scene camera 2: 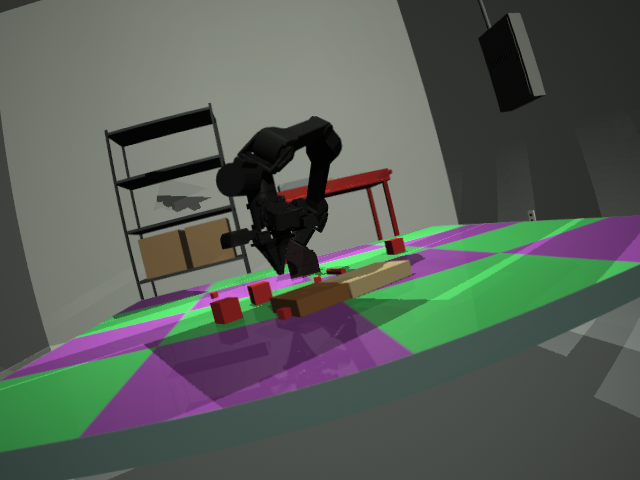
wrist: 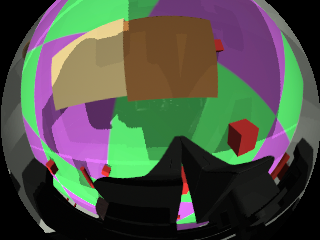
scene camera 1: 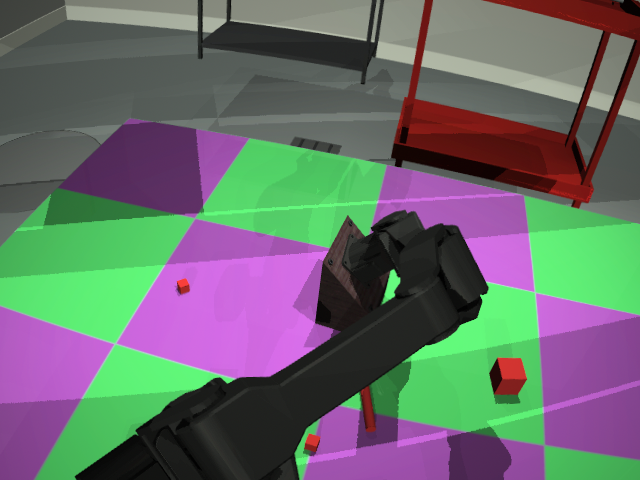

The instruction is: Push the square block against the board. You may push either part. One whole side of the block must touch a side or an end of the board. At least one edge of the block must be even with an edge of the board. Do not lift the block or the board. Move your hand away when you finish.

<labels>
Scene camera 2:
my gripper
light tan board
brown square block
</labels>
